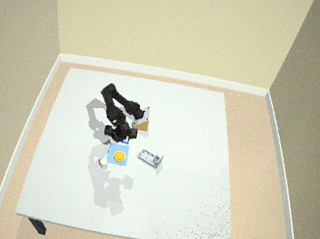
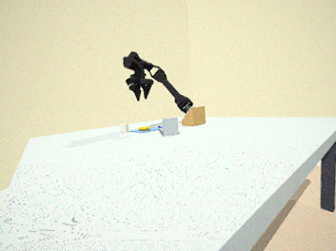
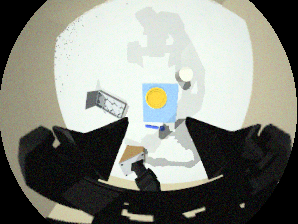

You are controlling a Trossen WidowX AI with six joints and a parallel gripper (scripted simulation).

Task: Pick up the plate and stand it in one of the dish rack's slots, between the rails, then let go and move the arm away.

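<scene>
Right now the yellow plate is 160 mm below my gripper tip. Also, from my gripper tip: grey dish rack (190 mm to the left, 160 mm below, 50 mm behind); blue mat (180 mm below, 20 mm to the right, 20 mm behind); small white object (160 mm below, 100 mm ahead, 80 mm to the right).
</scene>
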